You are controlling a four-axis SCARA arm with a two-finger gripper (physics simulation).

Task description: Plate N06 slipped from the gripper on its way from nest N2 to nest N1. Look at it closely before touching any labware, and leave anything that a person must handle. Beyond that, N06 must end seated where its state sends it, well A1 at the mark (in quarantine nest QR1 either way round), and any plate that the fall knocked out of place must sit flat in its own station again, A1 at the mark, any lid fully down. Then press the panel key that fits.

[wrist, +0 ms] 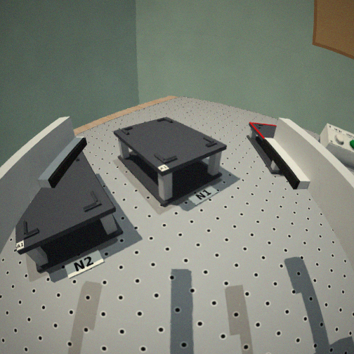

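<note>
My gripper (pixel 173 125) is open, with its dark-padded fingers wide apart at the left and right of the wrist view and no plate between them. Nest N1 (pixel 170 142), a dark raised platform with corner stops, stands in the middle beyond the fingers. Its top is bare, with the A1 mark at its near corner. Nest N2 (pixel 65 210) stands at the left, and the left finger hides part of it. The part of its top that shows is bare, with the A1 mark at its near left corner. Plate N06 does not show in this view.
A dark station with a red edge (pixel 262 124) stands at the right, partly behind the right finger. A white panel box (pixel 333 138) with a round knob and a green key (pixel 352 144) is at the right edge. Gripper shadows fall on the perforated deck (pixel 200 250) in front.
</note>
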